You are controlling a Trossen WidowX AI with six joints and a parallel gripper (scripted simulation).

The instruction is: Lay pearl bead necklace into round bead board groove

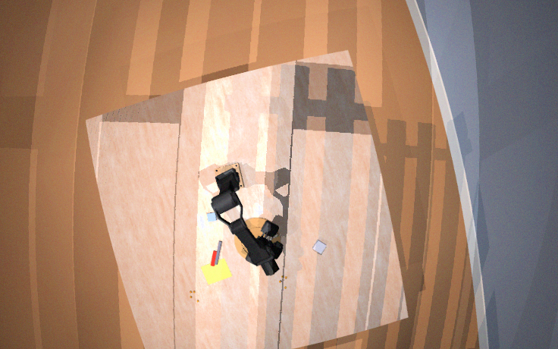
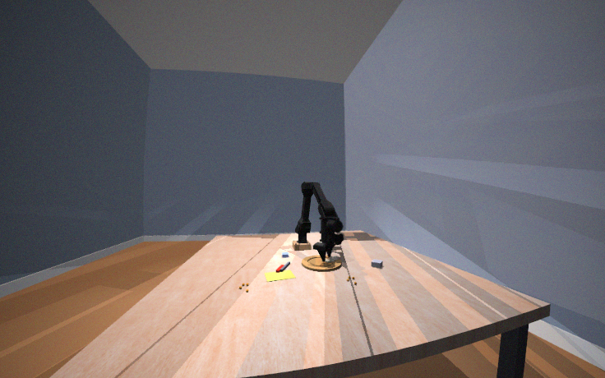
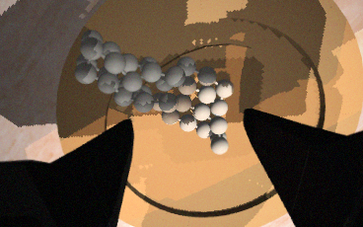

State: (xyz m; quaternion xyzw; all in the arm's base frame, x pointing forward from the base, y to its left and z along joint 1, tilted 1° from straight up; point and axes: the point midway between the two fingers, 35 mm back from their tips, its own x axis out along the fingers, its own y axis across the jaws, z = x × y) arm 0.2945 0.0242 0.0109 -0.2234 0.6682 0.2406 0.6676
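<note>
Right now the round bead board is 30 mm to the right of my gripper tip and 10 mm below it. From my gripper tip the other things lie so: grey block: 130 mm ahead, 210 mm to the left, 10 mm below; then blue block: 170 mm behind, 170 mm to the right, 10 mm below; then red marker: 10 mm behind, 230 mm to the right, 10 mm below.
</note>
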